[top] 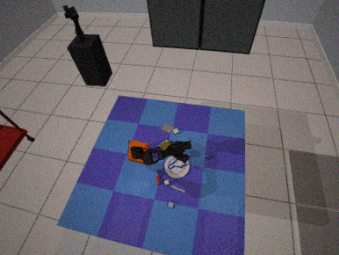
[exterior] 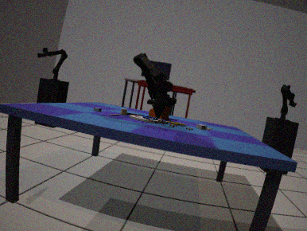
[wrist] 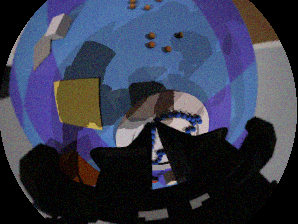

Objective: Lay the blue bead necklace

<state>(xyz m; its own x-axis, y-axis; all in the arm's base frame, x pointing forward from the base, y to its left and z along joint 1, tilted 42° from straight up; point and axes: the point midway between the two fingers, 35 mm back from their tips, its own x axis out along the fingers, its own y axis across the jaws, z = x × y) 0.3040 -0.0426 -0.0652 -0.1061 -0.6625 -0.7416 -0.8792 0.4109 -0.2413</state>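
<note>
The round white bead board is 60 mm to the right of my gripper tip and 10 mm below it. The rest, counted from my gripper tip: red-handled tool 180 mm to the right, 130 mm behind, 20 mm below; then yellow card 110 mm behind, 100 mm to the left, 20 mm below; then thin pale stick 240 mm to the right, 30 mm ahead, 20 mm below.
</note>
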